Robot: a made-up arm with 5 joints.
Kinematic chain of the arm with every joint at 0, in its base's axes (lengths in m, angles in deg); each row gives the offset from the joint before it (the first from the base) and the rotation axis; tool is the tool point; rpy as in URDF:
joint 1: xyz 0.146 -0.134 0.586 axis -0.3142 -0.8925 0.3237
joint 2: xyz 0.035 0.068 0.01 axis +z
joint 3: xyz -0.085 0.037 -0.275 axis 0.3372 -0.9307 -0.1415
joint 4: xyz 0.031 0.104 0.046 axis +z
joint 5: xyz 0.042 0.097 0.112 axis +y
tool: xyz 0.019 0.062 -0.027 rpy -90 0 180
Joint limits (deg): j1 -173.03..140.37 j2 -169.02..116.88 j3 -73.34..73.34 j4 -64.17..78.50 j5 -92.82..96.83
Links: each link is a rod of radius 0.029 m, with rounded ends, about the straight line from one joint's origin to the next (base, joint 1, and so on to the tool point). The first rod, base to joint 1, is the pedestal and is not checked.
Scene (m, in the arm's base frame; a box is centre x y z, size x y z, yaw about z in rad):
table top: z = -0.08
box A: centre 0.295 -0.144 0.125 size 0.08 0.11 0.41 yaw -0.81
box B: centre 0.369 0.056 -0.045 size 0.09 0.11 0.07 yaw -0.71
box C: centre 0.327 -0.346 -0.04 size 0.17 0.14 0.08 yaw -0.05
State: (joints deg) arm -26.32 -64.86 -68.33 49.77 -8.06
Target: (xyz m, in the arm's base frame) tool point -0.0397 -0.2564 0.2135
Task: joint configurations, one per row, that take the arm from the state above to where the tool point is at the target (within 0.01 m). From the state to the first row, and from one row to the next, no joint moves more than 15 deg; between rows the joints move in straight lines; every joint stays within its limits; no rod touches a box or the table.
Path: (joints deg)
1: -36.96 -77.01 -59.61 43.90 -11.67
2: -47.59 -89.15 -50.90 38.03 -15.28
3: -58.23 -101.30 -42.18 32.16 -18.89
4: -68.87 -113.45 -33.47 26.29 -22.50
5: -64.88 -127.98 -44.01 24.40 -22.14
6: -60.89 -142.50 -54.54 22.51 -21.77
7: -56.91 -157.03 -65.08 20.62 -21.41

